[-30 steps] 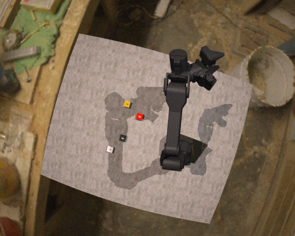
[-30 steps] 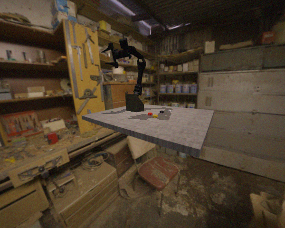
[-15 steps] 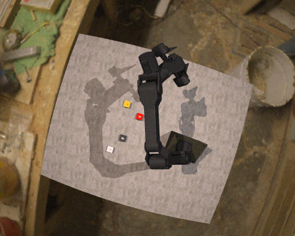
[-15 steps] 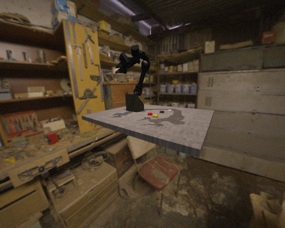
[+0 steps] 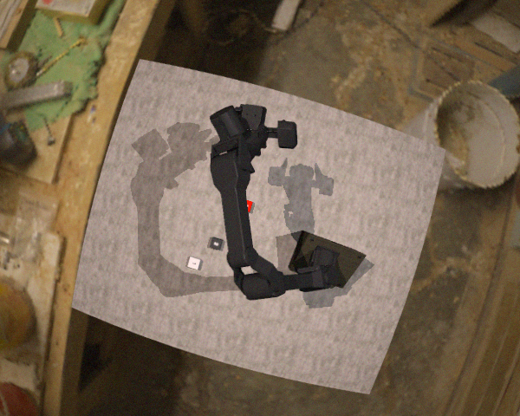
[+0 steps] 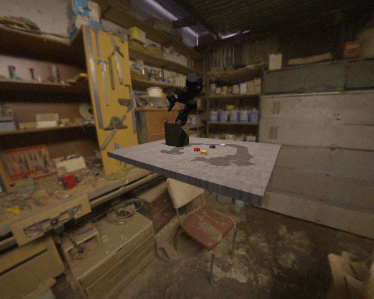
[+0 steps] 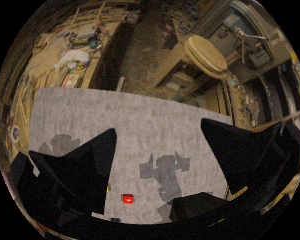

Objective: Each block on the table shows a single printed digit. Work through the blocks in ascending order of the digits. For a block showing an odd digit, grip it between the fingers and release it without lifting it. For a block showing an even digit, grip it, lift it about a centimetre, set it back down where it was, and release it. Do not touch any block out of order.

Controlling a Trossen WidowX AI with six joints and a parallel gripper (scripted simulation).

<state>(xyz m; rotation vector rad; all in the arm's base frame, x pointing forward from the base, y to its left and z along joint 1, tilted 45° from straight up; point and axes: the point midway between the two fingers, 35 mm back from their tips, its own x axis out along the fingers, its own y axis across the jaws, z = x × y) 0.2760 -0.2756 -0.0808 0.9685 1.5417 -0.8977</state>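
My gripper tip is 70 mm short of the white block, 440 mm to the right of it and 250 mm above it. Round my gripper tip: red block 20 mm behind, 220 mm to the left, 250 mm below; then yellow block 70 mm ahead, 180 mm to the left, 250 mm below; then dark block 30 mm ahead, 360 mm to the left, 250 mm below.
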